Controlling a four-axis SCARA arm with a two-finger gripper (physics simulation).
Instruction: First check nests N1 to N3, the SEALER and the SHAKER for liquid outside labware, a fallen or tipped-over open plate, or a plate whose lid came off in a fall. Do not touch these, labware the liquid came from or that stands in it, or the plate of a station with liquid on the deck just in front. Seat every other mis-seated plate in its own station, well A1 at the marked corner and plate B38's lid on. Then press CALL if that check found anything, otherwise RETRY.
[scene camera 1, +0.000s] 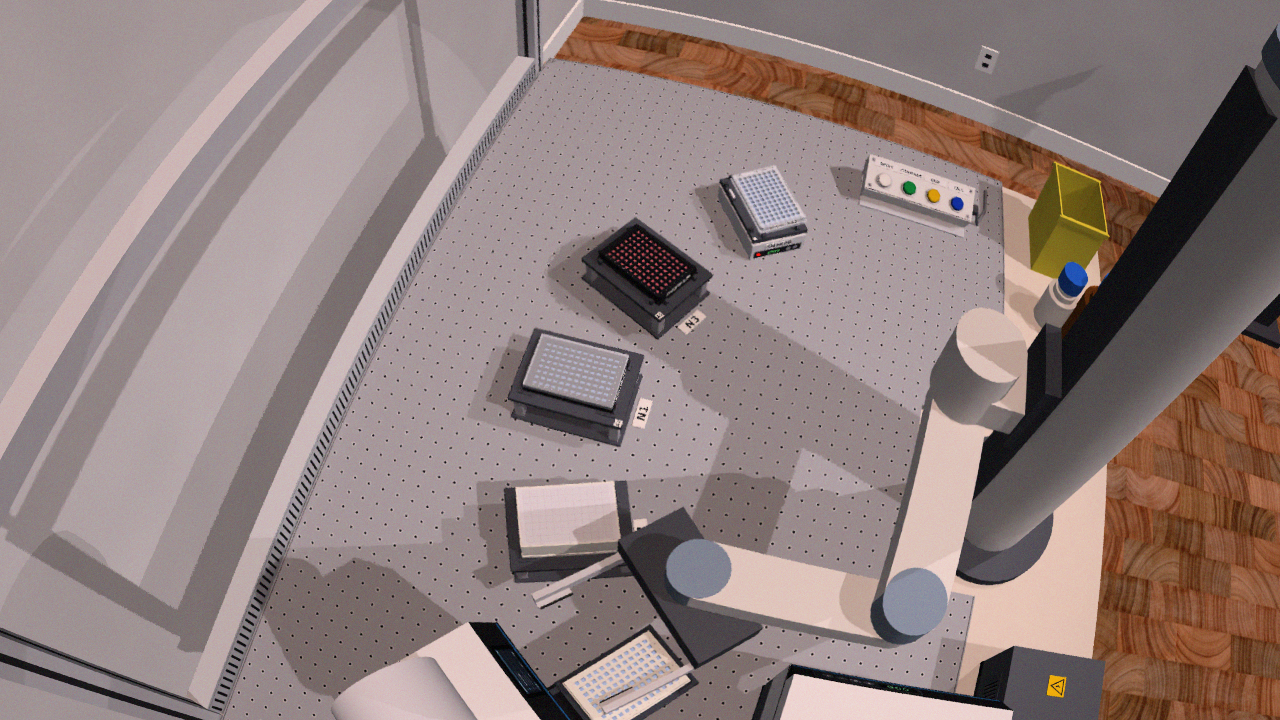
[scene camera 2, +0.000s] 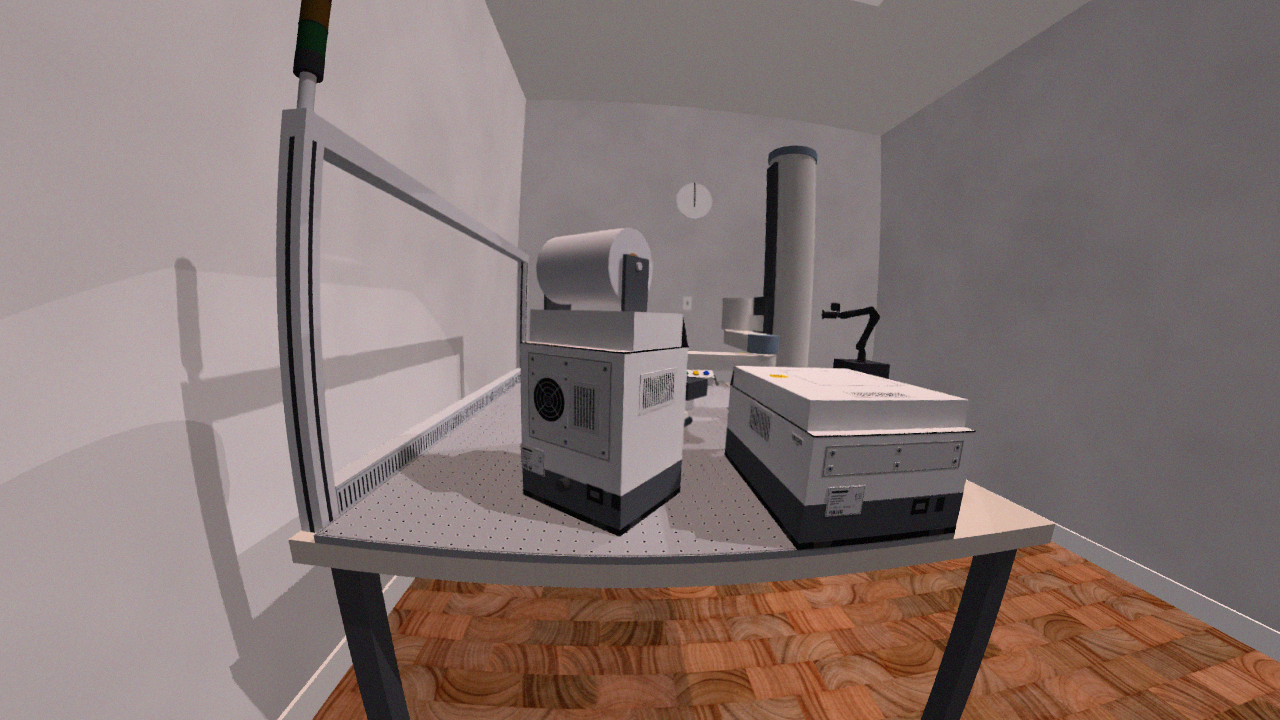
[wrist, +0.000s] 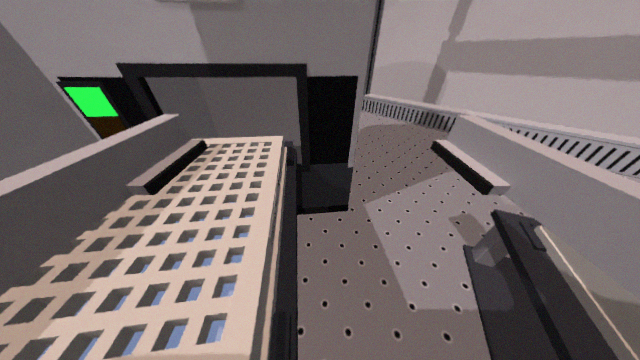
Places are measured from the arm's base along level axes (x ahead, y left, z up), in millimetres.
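Pixels of known places: gripper, fingertip midpoint: (scene camera 1: 568, 655) (wrist: 319, 131); arm's base, link origin: (scene camera 1: 987, 512).
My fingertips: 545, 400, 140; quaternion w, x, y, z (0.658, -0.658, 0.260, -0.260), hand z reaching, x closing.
Observation:
Ahead of a thing's pixels: the offset from my fingertips to its middle, as dx, dy, dz. "pt": to the spot under its first point.
My gripper (scene camera 1: 577, 651) (wrist: 319, 131) is open and empty, low over the SEALER. Its fingers are off-centre from the cream SEALER plate @(-75, +10, -19) (scene camera 1: 626, 673) (wrist: 200, 240): one is above the plate, the other above the deck toward N2. A white-topped plate @(+62, -188, -49) (scene camera 1: 568, 514) lies in the dark N2 nest @(pt +127, -146, -70) (scene camera 1: 511, 537); my gripper head partly hides its label. A clear plate @(+124, -402, -55) (scene camera 1: 577, 368) is on N1 and a black plate with red wells @(+87, -622, -67) (scene camera 1: 648, 259) on N3. A pale-blue plate @(-64, -816, -60) (scene camera 1: 769, 198) is on the SHAKER @(pt -97, -752, -104) (scene camera 1: 776, 247). Exact seating and lids are unclear. No liquid is discernible.
The button box @(-337, -979, -85) (scene camera 1: 920, 189) has white, green, yellow and blue buttons. The sealer housing @(+35, +156, +101) (scene camera 1: 460, 667) (scene camera 2: 599, 402) (wrist: 225, 100) stands beside its plate. Another white instrument @(-395, +150, -17) (scene camera 1: 895, 702) (scene camera 2: 850, 407), a yellow bin @(-665, -937, -53) (scene camera 1: 1060, 232) and a blue-capped bottle @(-650, -830, -101) (scene camera 1: 1056, 308) stand nearby.

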